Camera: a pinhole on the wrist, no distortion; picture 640 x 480 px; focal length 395.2 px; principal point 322.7 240.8 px. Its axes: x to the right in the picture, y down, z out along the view. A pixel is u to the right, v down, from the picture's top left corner.
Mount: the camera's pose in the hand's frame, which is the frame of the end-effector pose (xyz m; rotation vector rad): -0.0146 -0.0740 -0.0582 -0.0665 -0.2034 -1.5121
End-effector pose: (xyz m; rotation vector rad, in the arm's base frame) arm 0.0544 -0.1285 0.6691 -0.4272 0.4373 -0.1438
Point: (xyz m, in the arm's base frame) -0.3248 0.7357 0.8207
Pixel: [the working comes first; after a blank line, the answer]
In the camera's frame: -0.7265 -0.5002 0.5127

outside the picture
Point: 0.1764 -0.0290 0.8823
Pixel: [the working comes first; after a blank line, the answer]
In the camera's frame: -0.0189 0.0521 0.3283

300.0 303.5
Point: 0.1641 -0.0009 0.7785
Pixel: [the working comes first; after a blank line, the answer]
In the camera's frame: -0.1001 0.0716 0.2595

170.2 349.9
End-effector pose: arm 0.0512 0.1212 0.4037 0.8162 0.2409 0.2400
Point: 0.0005 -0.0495 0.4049
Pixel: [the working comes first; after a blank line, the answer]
In the camera's frame: 0.0556 -0.0732 0.1603

459.9 60.2
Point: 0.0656 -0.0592 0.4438
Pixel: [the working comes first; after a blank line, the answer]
In the camera's frame: 0.0527 -0.0143 0.2089

422.3 213.7
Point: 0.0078 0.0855 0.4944
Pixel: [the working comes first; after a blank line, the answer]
In the camera's frame: -0.1003 -0.0296 0.1523

62.4 163.9
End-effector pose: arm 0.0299 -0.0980 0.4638 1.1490 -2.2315 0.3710
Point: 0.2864 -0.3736 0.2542
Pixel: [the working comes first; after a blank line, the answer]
In the camera's frame: 0.3383 -0.0498 0.2099

outside the picture
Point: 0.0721 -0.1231 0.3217
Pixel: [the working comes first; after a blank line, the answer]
In the camera's frame: 0.0039 -0.0609 0.1735

331.7 102.0
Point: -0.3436 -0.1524 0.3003
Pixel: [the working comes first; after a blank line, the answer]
In the camera's frame: -0.2679 0.1652 0.3952

54.8 406.0
